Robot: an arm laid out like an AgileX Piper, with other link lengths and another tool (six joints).
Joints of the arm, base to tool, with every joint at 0 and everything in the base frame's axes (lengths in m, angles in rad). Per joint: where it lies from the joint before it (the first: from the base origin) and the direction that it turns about. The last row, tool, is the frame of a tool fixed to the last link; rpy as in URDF.
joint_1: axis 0 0 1 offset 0 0 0.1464
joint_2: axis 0 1 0 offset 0 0 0
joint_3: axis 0 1 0 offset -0.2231 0 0.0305
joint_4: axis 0.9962 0 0.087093 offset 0.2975 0 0.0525
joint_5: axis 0 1 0 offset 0 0 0
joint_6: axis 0.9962 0 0.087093 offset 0.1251 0 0.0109
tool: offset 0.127 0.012 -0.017 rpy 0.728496 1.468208 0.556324
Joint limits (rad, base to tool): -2.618..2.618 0..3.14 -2.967..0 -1.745..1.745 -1.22..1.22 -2.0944..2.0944
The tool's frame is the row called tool.
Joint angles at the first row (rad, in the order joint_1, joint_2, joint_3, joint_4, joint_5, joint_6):
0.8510, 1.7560, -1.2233, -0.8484, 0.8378, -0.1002
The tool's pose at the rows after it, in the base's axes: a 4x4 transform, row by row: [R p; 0 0 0 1], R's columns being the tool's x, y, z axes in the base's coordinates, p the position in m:
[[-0.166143, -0.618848, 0.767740, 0.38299], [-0.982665, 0.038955, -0.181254, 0.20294], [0.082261, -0.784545, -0.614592, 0.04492], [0, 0, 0, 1]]
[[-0.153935, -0.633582, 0.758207, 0.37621], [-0.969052, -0.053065, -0.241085, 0.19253], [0.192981, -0.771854, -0.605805, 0.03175], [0, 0, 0, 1]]
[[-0.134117, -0.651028, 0.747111, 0.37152], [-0.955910, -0.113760, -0.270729, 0.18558], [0.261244, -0.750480, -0.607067, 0.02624], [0, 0, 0, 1]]
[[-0.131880, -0.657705, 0.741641, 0.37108], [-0.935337, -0.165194, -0.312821, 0.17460], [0.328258, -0.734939, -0.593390, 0.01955], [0, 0, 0, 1]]
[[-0.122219, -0.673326, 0.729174, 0.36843], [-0.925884, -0.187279, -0.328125, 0.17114], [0.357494, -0.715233, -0.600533, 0.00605], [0, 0, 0, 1]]
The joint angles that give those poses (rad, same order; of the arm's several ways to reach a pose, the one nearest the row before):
0.8650, 1.8088, -1.2233, -0.8678, 0.9158, -0.1276
0.8892, 1.8619, -1.2233, -0.9029, 0.9748, -0.1380
0.8981, 1.8847, -1.2233, -0.9054, 1.0084, -0.1748
0.8981, 1.9197, -1.2233, -0.9309, 1.0400, -0.1833
0.8981, 1.9568, -1.2232, -0.9325, 1.0380, -0.1833

